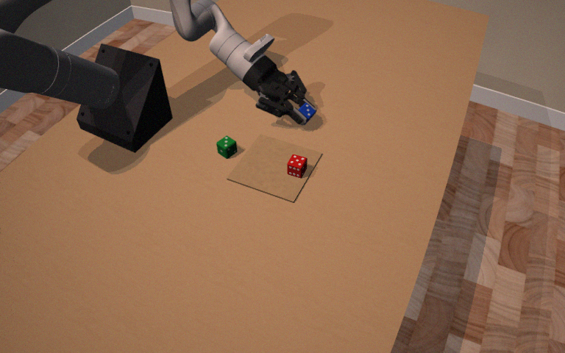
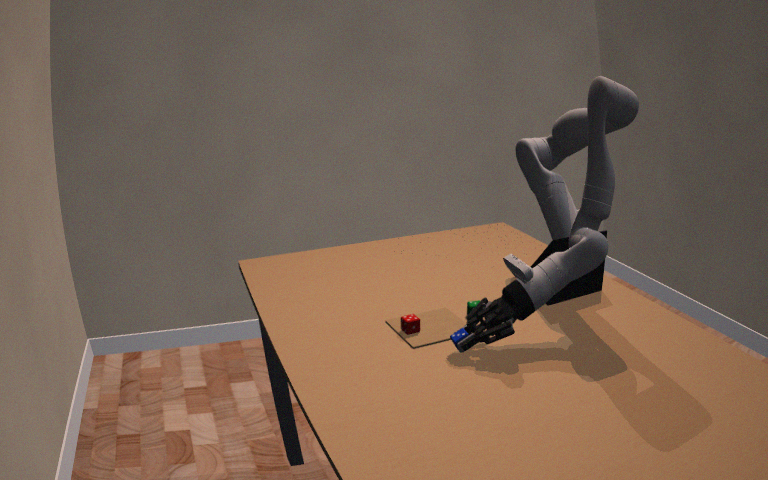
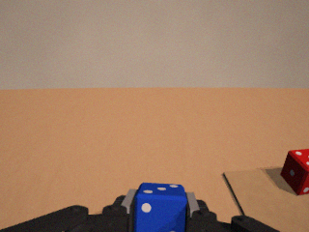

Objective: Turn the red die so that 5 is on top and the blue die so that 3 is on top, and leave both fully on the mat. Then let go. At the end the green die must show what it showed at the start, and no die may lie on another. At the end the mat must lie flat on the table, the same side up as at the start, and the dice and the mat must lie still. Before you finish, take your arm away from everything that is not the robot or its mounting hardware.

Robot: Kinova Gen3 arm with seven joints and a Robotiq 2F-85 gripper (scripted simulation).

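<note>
My hand is 14 cm to the left of the thin tan mat, 3 cm short of it and 3 cm above it. Also, from my hand: blue die right at my hand; red die 13 cm to the right, 7 cm ahead, 2 cm below; green die 16 cm to the right, 8 cm behind, 2 cm below.
</note>
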